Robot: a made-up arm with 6 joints. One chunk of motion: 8 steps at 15 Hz.
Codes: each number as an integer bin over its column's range. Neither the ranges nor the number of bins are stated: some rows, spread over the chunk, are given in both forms.
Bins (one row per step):
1: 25 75 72 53 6 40
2: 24 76 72 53 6 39
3: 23 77 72 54 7 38
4: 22 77 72 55 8 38
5: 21 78 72 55 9 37
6: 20 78 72 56 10 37
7: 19 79 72 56 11 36
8: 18 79 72 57 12 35
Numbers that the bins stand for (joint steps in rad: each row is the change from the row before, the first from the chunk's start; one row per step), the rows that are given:
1: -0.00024 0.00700 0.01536 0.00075 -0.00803 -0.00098
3: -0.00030 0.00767 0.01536 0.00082 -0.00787 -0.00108
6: -0.00039 0.00800 0.01536 0.00096 -0.00738 -0.00113
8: -0.00045 0.00833 0.01536 0.00103 -0.00706 -0.00123
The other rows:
2: -0.00027 0.00733 0.01536 0.00075 -0.00803 -0.00103
4: -0.00033 0.00767 0.01536 0.00089 -0.00771 -0.00108
5: -0.00036 0.00800 0.01536 0.00089 -0.00755 -0.00113
7: -0.00042 0.00833 0.01536 0.00096 -0.00722 -0.00118

